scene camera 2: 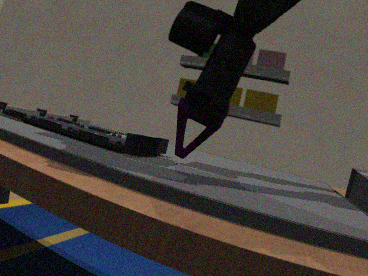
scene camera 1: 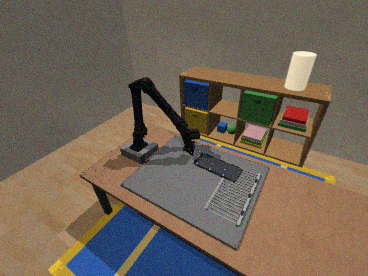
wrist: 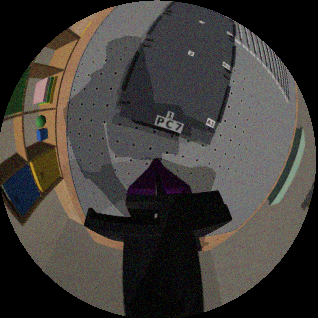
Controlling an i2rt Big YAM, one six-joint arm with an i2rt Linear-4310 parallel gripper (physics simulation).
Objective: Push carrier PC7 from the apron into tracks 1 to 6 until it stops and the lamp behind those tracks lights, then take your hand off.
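Places are measured from the arm's base along level axes (x ahead, y left, z up), in metres.
Where they show: gripper, between the fingertips: (scene camera 2: 178,156) (scene camera 1: 192,155) (wrist: 154,161); arm's base, origin of its link: (scene camera 1: 139,146).
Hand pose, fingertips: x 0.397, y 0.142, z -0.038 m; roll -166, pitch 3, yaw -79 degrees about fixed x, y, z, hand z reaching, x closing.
Each offset is from my fingertips to the centre of the thing. "pt": to the spot under its first point. Level surfaces: height alone.
Carrier PC7 {0.004 m up, 0.212 m ahead, 0.015 m right} (scene camera 1: 218,166) (scene camera 2: 146,144) (wrist: 187,75), a long dark plate, lies flat on the grey mat; its far end is over the tracks at their back side. Its PC7 label faces my gripper in the wrist view. The pale tracks {pt 0.009 m down, 0.393 m ahead, 0.230 m right} (scene camera 1: 231,199) (wrist: 265,56) end at a rail {pt 0.005 m up, 0.486 m ahead, 0.206 m right} (scene camera 1: 248,201) with dark blocks. A stretch of track shows between carrier and rail. No lit lamp can be made out. My gripper (scene camera 1: 192,153) (scene camera 2: 181,156) (wrist: 154,161) is shut and empty, tip low over the mat, a small gap short of the carrier's labelled end.
The grey mat {0.011 m down} (scene camera 1: 165,185) (scene camera 2: 280,207) lies on the wooden table {0.024 m down} (scene camera 1: 310,225). A shelf unit (scene camera 1: 250,84) with boxes and a white cylinder (scene camera 1: 300,71) on top stands behind the table. Wall shelves (scene camera 2: 272,119) show behind my arm in the second scene view.
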